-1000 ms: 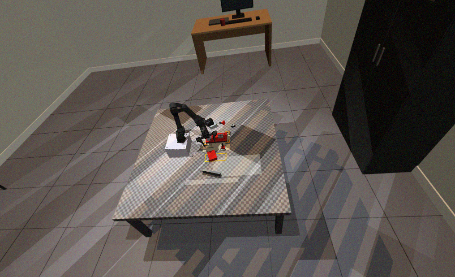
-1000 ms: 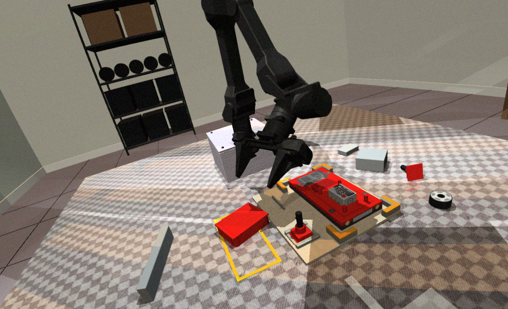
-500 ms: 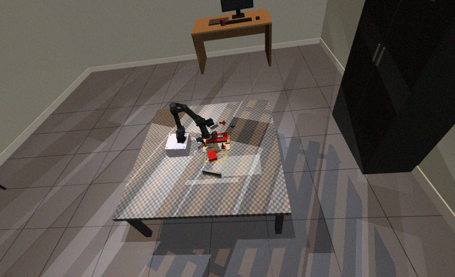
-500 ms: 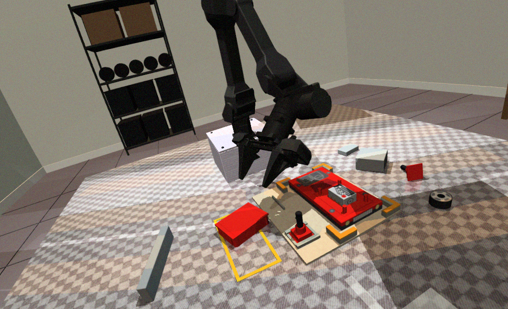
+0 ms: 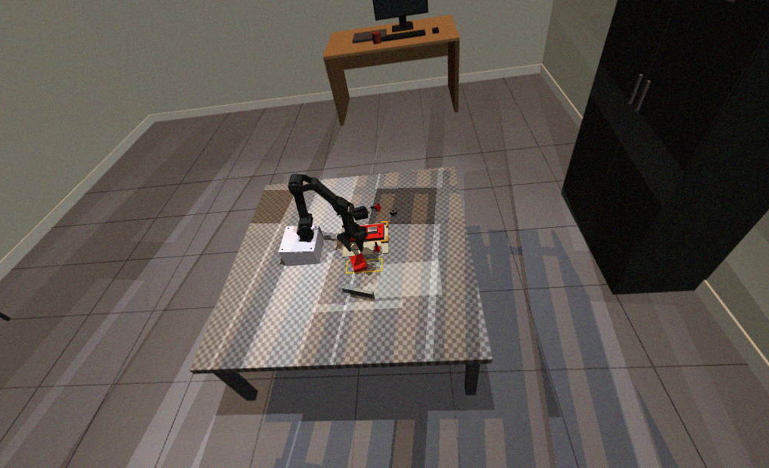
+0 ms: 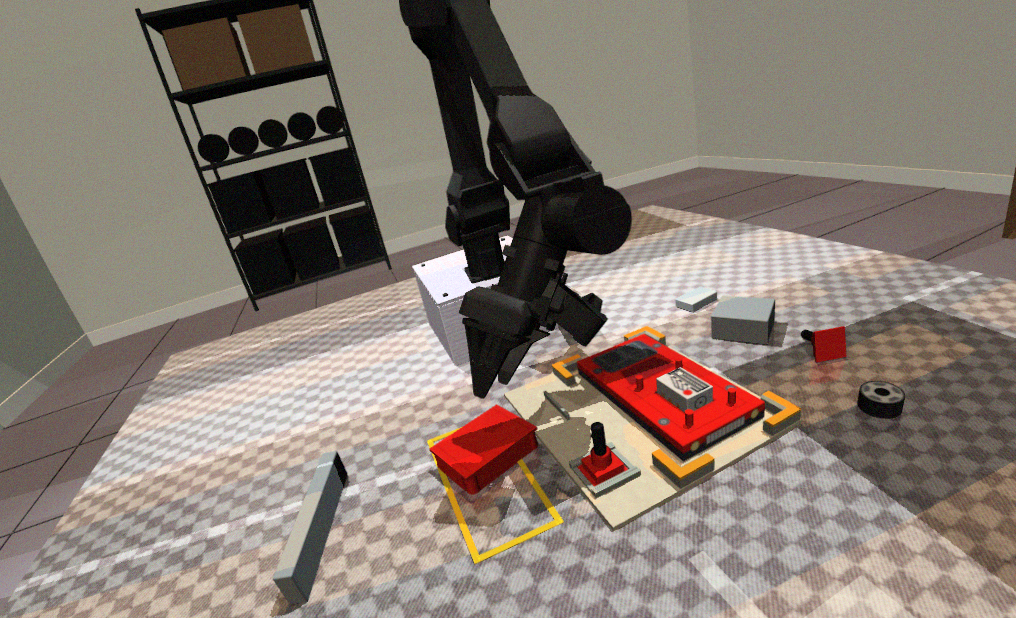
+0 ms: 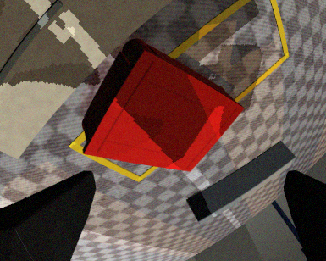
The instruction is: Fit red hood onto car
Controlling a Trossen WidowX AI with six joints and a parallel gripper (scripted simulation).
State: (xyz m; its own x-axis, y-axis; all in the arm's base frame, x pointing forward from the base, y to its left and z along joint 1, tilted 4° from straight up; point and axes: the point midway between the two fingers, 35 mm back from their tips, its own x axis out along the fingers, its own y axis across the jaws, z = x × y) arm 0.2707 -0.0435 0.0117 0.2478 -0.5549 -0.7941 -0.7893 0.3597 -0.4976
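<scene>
My gripper tip is 60 mm above the red hood, 20 mm to the left of it and 10 mm short of it. The rest, counted from my gripper tip: black ring (370 mm to the left, 140 mm ahead, 70 mm below); then jig (170 mm to the left, 60 mm below, 20 mm ahead); then grey engine block (200 mm to the left, 50 mm below, 50 mm ahead).
</scene>
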